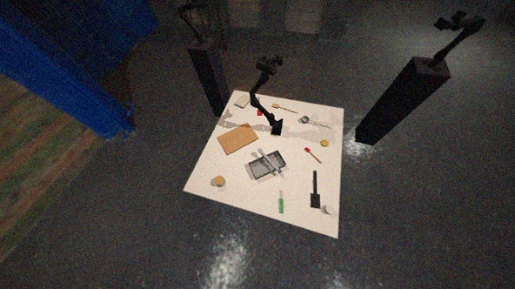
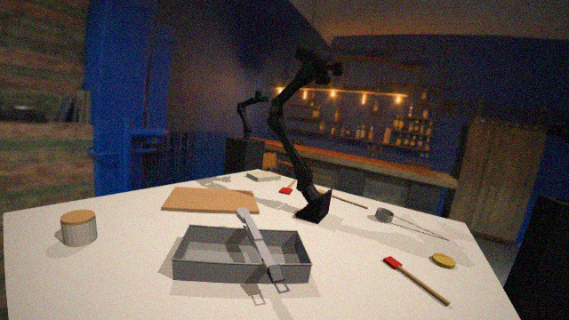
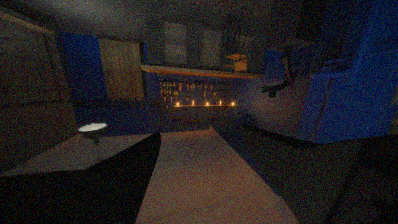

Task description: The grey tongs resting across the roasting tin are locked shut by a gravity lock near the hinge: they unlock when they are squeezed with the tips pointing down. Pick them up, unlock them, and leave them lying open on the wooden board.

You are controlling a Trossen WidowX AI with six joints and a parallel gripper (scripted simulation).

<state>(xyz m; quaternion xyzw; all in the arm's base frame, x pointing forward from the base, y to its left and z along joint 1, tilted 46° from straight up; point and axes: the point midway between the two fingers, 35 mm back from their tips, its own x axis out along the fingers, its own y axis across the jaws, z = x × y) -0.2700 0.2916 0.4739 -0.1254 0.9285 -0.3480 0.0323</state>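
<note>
Now: gripper tip 680 mm short of the grey roasting tin, 160 mm to the right of it and 600 mm above it. The rest, counted from my gripper tip: wooden board (470 mm ahead, 210 mm to the right, 620 mm below); then cork-lidded canister (950 mm ahead, 190 mm to the right, 590 mm below); then yellow disc (290 mm ahead, 640 mm to the left, 620 mm below).
</note>
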